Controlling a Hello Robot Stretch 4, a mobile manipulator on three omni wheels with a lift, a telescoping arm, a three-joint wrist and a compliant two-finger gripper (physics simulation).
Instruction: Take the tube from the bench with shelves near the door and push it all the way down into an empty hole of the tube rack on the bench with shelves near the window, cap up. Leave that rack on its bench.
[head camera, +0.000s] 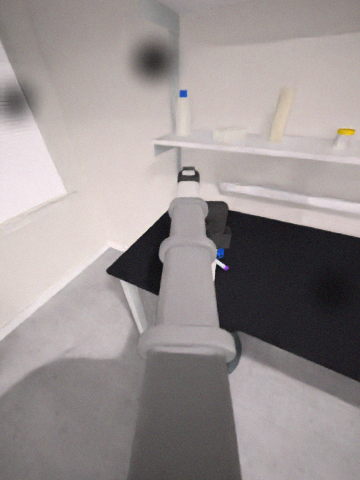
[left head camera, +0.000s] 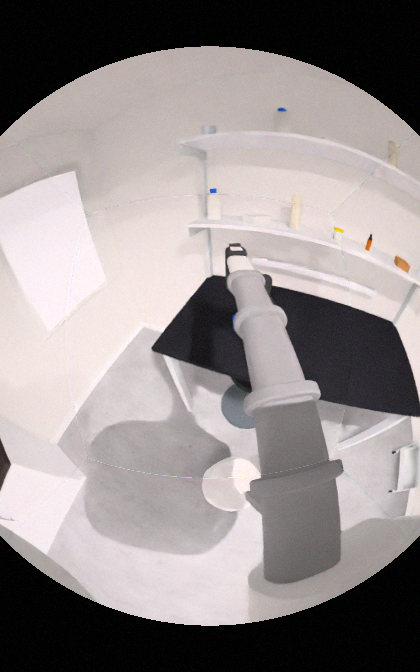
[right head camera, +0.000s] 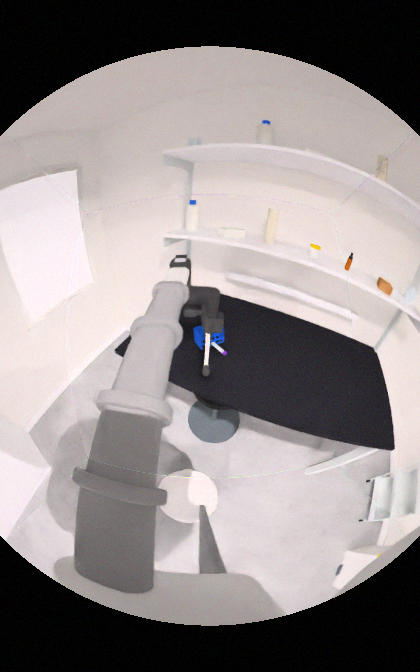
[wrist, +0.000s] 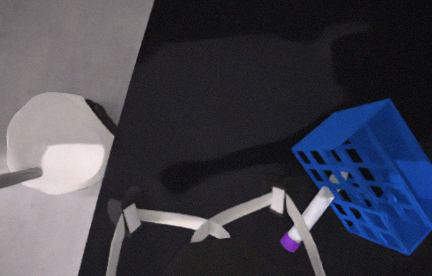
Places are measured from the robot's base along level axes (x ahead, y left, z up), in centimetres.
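Pixels of known places: gripper, between the fingertips: (wrist: 204, 193).
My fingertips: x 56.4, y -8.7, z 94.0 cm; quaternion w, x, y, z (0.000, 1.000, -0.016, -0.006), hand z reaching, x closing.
Ahead of a thing's pixels: the offset from my fingertips to its top centre. Level surfaces: height alone.
A blue tube rack {dx +17.4, dy -0.9, dz +3.9 cm} (head camera: 220, 253) (left head camera: 234, 322) (right head camera: 200, 337) (wrist: 362, 117) lies tipped on its side on the black bench {dz -5.4 cm} (head camera: 290, 280) (left head camera: 350, 350) (right head camera: 300, 390) (wrist: 225, 115), its holed face turned sideways. A white tube with a purple cap {dx +12.6, dy -4.4, dz -1.1 cm} (head camera: 220, 263) (right head camera: 218, 347) (wrist: 312, 212) sticks out of a hole in that face, cap outward. My gripper (right head camera: 205, 370) (wrist: 204, 193) is open and empty, pointing down over the bench beside the rack. In the wrist view its right finger strip crosses in front of the tube near the cap. The arm hides most of the rack in the left head view.
A shelf (head camera: 250, 150) (left head camera: 280, 231) (right head camera: 240, 242) with bottles and boxes runs above the bench's back. A window (left head camera: 50, 245) (right head camera: 45, 245) is on the left wall. A round stool (left head camera: 235, 407) (right head camera: 214, 420) stands by the front edge, and a pale round object (wrist: 55, 125) is beside it.
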